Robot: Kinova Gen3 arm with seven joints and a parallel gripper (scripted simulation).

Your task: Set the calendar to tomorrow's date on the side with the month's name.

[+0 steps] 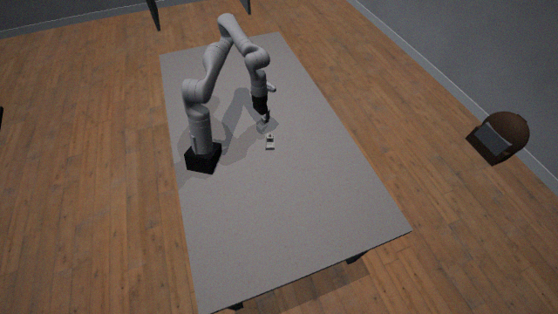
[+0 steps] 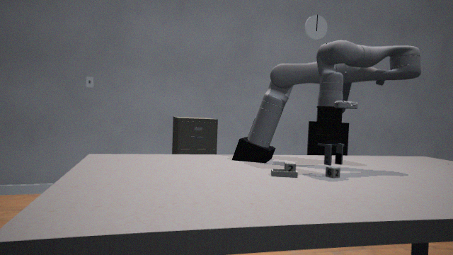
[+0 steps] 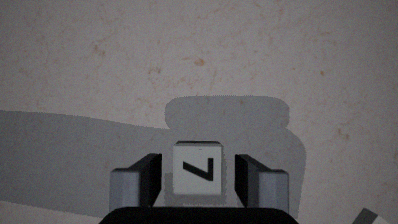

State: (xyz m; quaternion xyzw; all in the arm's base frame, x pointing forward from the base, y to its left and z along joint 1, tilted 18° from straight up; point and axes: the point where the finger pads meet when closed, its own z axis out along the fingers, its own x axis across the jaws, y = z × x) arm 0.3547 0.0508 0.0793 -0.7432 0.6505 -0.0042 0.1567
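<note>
My gripper is now 4 cm above the digit cube. Also, from my hand: calendar tray (5 cm behind, 15 cm to the right, 5 cm below).
</note>
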